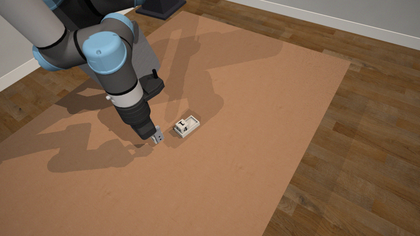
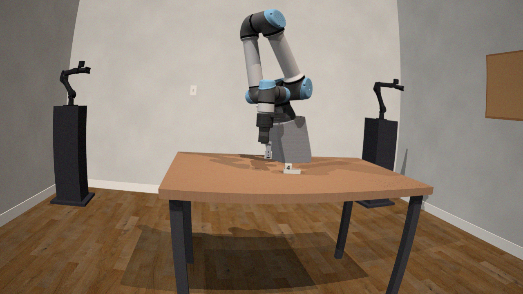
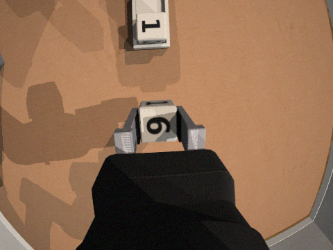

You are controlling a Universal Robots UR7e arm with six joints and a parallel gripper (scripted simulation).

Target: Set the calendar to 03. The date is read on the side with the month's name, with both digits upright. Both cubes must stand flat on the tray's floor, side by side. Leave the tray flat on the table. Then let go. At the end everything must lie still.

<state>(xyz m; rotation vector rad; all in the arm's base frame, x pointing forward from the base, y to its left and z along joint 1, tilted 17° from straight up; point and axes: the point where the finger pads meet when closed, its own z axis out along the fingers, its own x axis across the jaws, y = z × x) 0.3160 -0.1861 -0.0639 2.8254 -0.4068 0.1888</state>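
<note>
Now: hand 11 cm to the right of the white tray, 8 cm above it and 3 cm short of it.
</note>
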